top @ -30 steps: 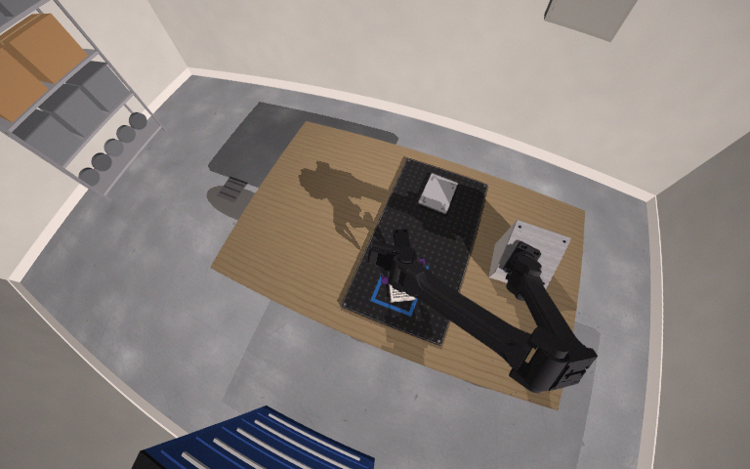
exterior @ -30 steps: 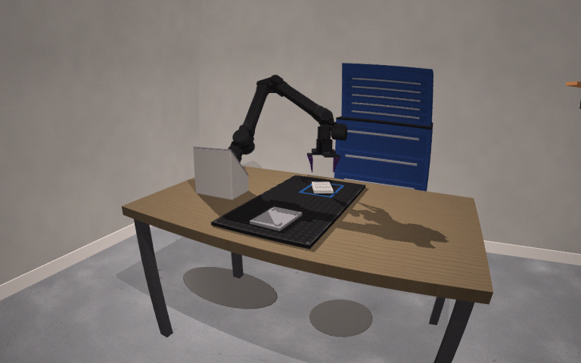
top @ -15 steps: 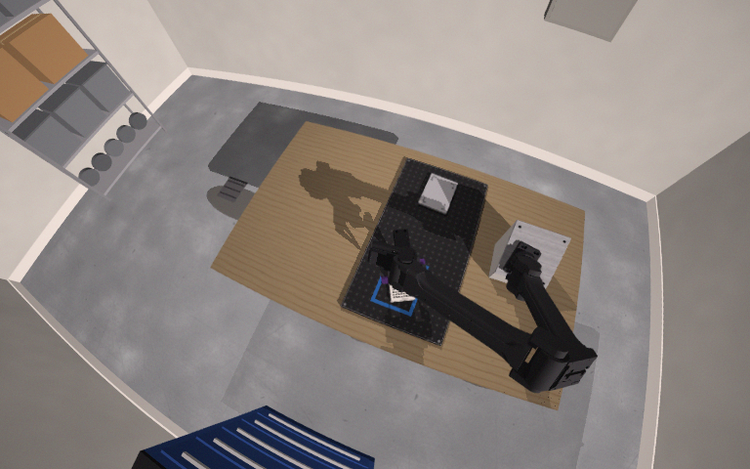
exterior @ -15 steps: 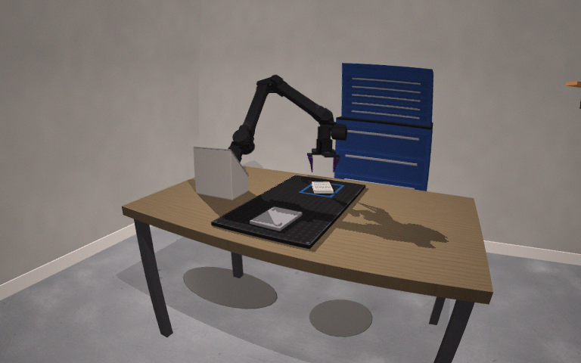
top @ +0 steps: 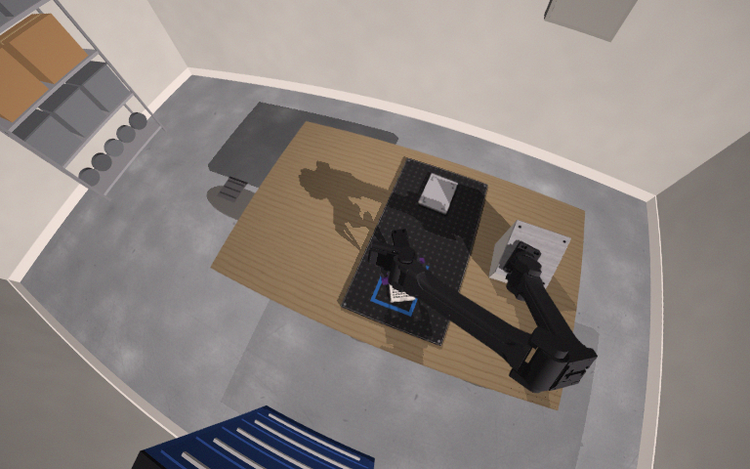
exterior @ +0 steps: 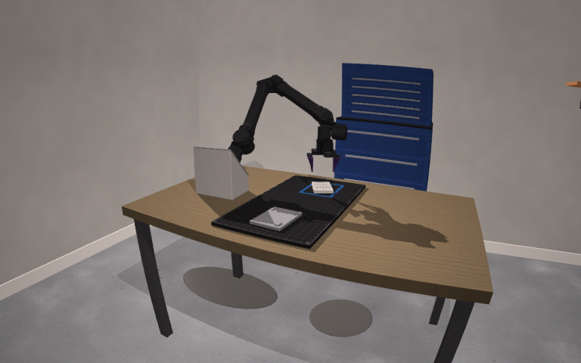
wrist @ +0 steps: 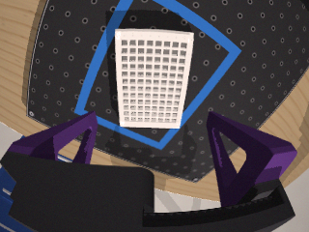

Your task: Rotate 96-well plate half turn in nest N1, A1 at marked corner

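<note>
Right now my hand is 80 mm above the white 96-well plate. From my hand the other things lie so: grey plate nest N1: 10 mm ahead, 410 mm to the right, 80 mm below; then A1 label: 60 mm ahead, 330 mm to the right, 80 mm below.
</note>
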